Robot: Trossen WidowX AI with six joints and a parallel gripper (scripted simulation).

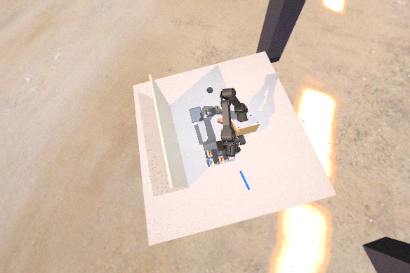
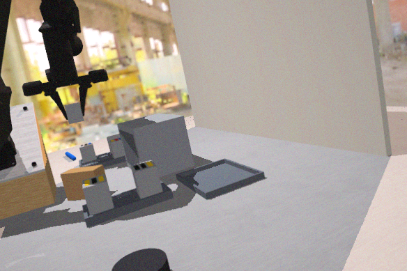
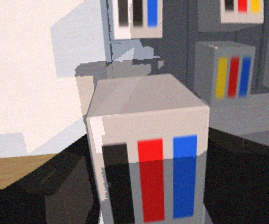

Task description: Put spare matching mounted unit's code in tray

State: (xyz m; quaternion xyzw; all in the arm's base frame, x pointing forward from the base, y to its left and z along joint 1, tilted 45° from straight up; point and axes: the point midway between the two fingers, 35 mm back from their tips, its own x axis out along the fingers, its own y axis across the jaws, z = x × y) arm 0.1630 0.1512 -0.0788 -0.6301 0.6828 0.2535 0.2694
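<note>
Now: the tray 37 cm to the right of my gripper tip, 16 cm ahead of it and 12 cm below it. Also, from my gripper tip: grey spare block 2 cm above; then brown block 22 cm to the right, 10 cm below, 3 cm behind; then mounted unit 16 cm to the right, 13 cm ahead, 8 cm below.
</note>
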